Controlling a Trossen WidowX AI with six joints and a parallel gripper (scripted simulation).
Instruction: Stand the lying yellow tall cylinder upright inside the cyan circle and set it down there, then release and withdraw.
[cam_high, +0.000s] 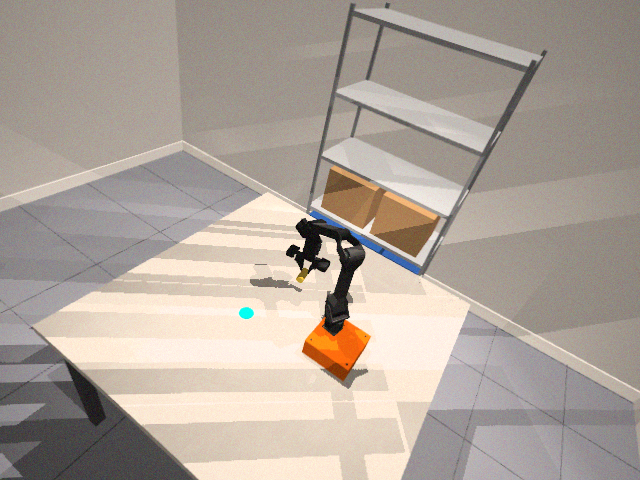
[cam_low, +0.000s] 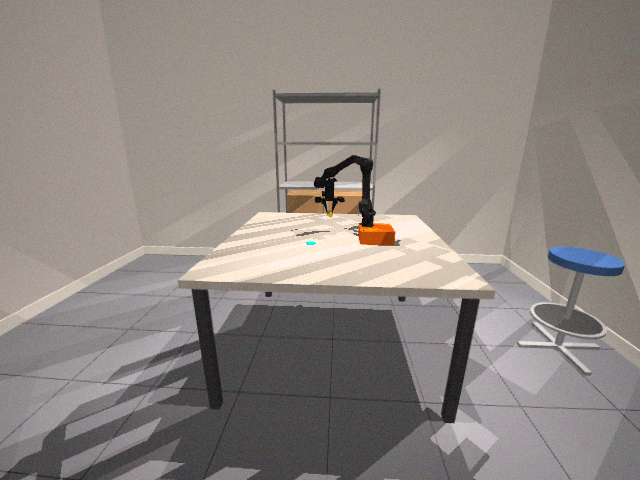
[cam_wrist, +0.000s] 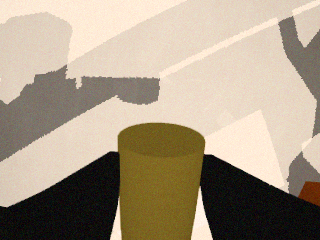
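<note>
My gripper tip is 1 cm past the yellow tall cylinder and 2 cm to the right of it. Round my gripper tip: cyan circle: 6 cm ahead, 27 cm to the left, 12 cm below.
</note>
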